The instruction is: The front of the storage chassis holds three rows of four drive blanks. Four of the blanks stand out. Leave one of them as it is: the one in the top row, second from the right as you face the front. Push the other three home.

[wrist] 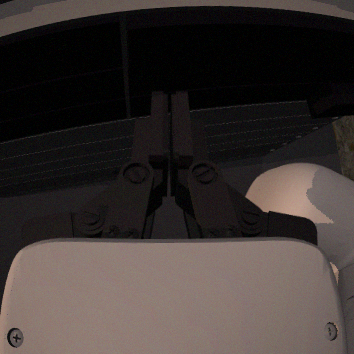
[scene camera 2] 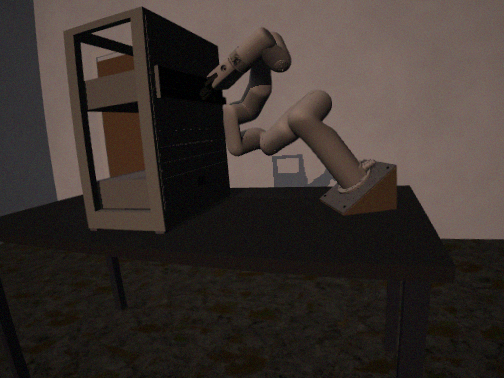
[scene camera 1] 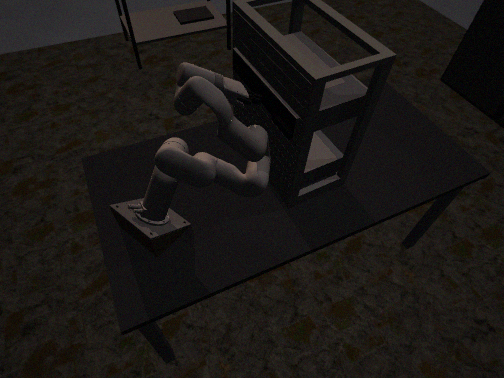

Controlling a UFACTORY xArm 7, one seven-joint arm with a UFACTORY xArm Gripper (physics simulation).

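Pixels of known places: gripper, fingertip midpoint: (wrist: 168,113) (scene camera 2: 202,96) (scene camera 1: 260,100); arm's base, link origin: (scene camera 2: 355,181) (scene camera 1: 152,216).
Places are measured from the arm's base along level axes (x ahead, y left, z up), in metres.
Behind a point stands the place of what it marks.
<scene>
The storage chassis (scene camera 1: 270,102) {x 0.482, y 0.087, z 0.342 m} (scene camera 2: 182,86) {x 0.458, y 0.256, z 0.338 m} (wrist: 65,70) {x 0.469, y 0.179, z 0.360 m} is a wide, very dark box set in the upper part of the rack's front. Its face is too dark to make out the rows of drive blanks or to tell which stand out. In the wrist view a thin upright edge shows on it, left of the fingers, and a dark block (wrist: 331,102) {x 0.477, y 0.047, z 0.323 m} juts out at the right. My gripper (scene camera 1: 257,96) {x 0.468, y 0.139, z 0.316 m} (scene camera 2: 204,94) {x 0.468, y 0.139, z 0.316 m} (wrist: 168,113) {x 0.468, y 0.139, z 0.316 m} is shut and empty, tilted down toward the chassis front, with its tips close to the lower part of that face. Contact cannot be told.
The rack (scene camera 1: 356,66) {x 0.664, y -0.067, z 0.539 m} (scene camera 2: 151,135) {x 0.461, y 0.411, z 0.197 m} stands on the dark table (scene camera 1: 240,255) {x 0.272, y -0.223, z -0.077 m} (scene camera 2: 280,220) {x 0.185, y 0.221, z -0.077 m}, with slotted panels above and below the chassis. My arm's bent links (scene camera 1: 245,142) {x 0.346, y -0.043, z 0.317 m} (scene camera 2: 252,100) {x 0.329, y 0.041, z 0.291 m} (wrist: 285,190) {x 0.432, y 0.056, z 0.271 m} hang close to the rack front. A shelf unit (scene camera 1: 131,35) stands behind.
</scene>
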